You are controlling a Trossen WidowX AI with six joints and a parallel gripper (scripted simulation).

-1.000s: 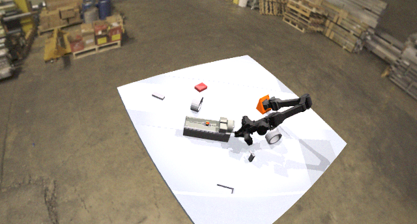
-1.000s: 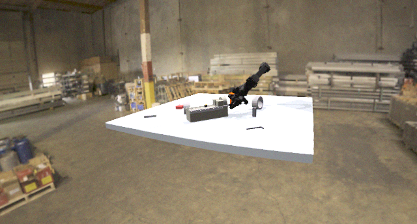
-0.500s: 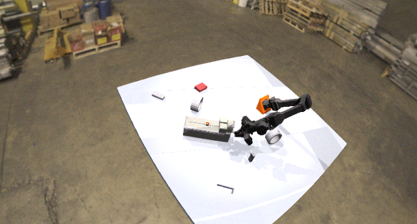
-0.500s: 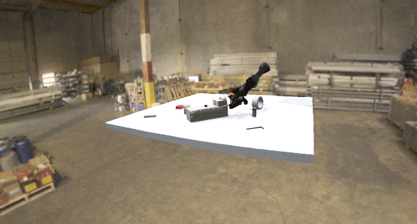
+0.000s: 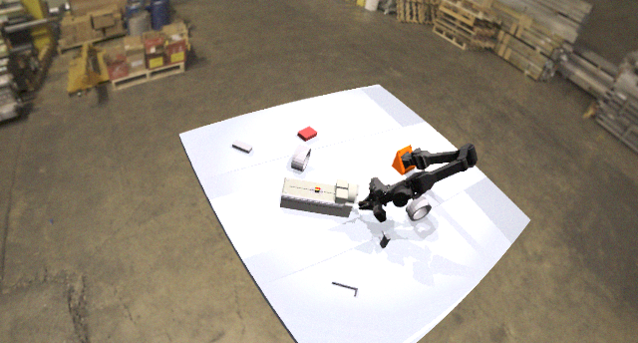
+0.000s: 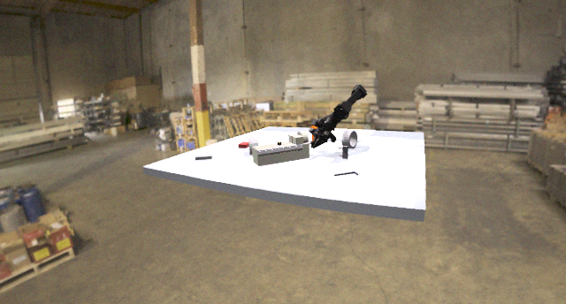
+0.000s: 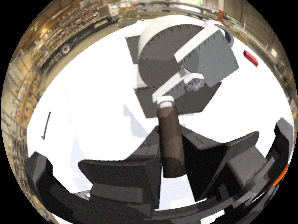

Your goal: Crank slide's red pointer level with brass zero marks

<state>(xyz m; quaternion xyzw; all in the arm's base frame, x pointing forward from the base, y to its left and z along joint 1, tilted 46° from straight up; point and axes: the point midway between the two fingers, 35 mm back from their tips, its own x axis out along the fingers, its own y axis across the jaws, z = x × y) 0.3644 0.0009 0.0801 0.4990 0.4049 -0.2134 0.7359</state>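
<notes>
The dark crank handle is 3 cm above my gripper tip, 1 cm to the left of it and 1 cm behind it. Also, from my gripper tip: hex key: 26 cm ahead, 22 cm to the left, 4 cm below; then red pointer: 13 cm to the right, 9 cm ahead, 4 cm above; then small clip: 16 cm to the left, 3 cm ahead, 1 cm below.
</notes>
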